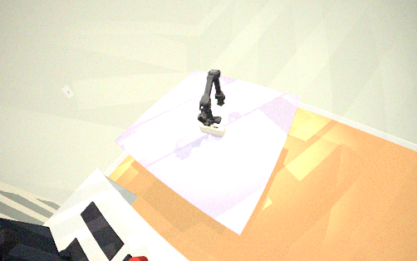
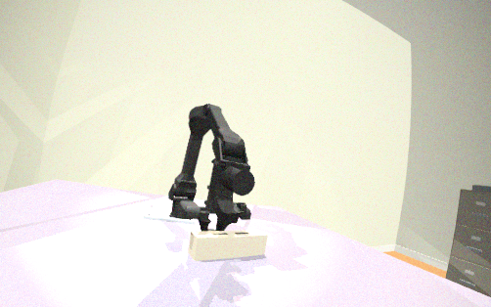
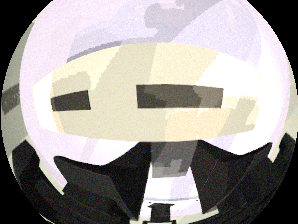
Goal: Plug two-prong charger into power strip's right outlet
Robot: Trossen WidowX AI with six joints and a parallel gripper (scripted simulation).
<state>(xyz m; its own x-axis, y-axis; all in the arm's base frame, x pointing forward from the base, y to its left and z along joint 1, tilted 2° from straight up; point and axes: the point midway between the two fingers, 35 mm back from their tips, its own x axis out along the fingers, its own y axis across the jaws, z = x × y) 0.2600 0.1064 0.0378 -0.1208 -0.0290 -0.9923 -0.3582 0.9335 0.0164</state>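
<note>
My gripper tip is 2 cm short of the two-prong charger, 1 cm to the right of it and 1 cm below it.
</note>
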